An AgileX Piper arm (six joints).
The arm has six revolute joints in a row. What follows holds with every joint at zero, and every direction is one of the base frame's.
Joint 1 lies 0.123 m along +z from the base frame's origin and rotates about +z.
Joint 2 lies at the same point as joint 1 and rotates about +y.
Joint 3 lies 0.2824 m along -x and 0.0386 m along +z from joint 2 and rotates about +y.
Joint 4 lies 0.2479 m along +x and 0.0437 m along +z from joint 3 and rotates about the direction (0.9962, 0, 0.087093).
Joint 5 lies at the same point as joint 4 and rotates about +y.
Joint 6 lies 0.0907 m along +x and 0.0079 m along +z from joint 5 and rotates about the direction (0.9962, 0, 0.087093).
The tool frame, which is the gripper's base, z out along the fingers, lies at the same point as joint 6; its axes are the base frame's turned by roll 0, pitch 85 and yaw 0 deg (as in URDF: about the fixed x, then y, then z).
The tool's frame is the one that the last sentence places.
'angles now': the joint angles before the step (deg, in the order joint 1, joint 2, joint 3, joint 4, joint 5, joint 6). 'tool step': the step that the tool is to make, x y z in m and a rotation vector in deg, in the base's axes. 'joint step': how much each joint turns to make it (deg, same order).
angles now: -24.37, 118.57, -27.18, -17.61, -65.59, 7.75
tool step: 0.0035, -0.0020, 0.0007, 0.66, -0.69, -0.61
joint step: 0.00, 0.21, -0.83, 0.27, 0.00, 0.97
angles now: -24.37, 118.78, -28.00, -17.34, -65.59, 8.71
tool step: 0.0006, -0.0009, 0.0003, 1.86, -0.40, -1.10
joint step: -0.01, 0.01, -0.16, 0.39, 0.00, 2.04
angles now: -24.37, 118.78, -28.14, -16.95, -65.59, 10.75
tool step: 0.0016, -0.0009, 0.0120, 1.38, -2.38, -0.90
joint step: -0.01, -2.38, 0.00, 0.07, 0.12, 2.50
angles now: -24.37, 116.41, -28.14, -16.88, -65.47, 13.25
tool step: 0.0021, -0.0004, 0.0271, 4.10, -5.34, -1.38
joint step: -0.01, -5.39, -0.01, -0.46, 0.47, 6.65
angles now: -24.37, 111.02, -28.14, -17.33, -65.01, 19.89
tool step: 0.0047, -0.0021, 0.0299, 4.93, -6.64, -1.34
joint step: -0.01, -5.07, -1.25, -0.10, 0.21, 7.74
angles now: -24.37, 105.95, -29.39, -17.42, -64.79, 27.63
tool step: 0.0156, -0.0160, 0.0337, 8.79, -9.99, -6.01
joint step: 0.00, -2.69, -5.13, 5.84, -0.01, 10.18
